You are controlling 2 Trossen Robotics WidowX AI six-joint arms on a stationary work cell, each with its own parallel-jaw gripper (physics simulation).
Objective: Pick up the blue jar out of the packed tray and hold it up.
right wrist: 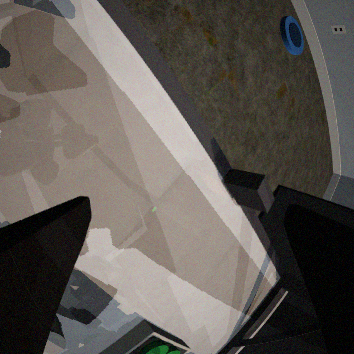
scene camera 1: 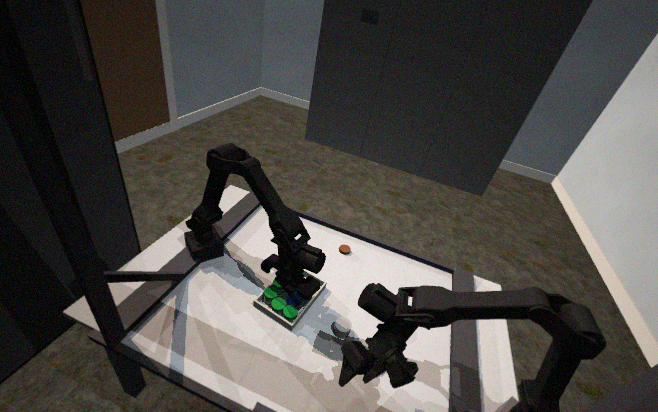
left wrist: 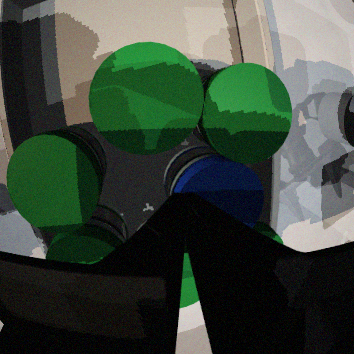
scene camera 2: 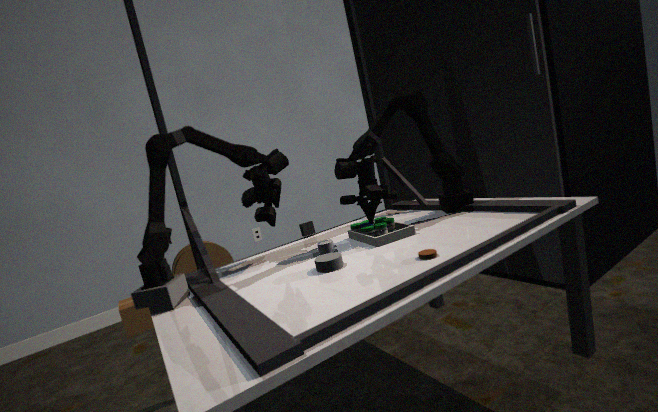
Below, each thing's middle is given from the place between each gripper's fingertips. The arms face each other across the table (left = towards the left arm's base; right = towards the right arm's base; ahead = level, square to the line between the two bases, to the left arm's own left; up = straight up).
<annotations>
Now: right hand 16 cm short of the blue jar (left wrist: 233, 187), 26 cm to the right of it and 10 cm above it. The rest, counted from my right hand: tray (left wrist: 60, 53) 20 cm ahead, 28 cm to the left, 14 cm below.
I see the blue jar 2 cm to the right of my left hand, 2 cm below it and 1 cm behind it. The rest, counted from my left hand: tray 6 cm below, 3 cm ahead, 1 cm to the left.
</annotations>
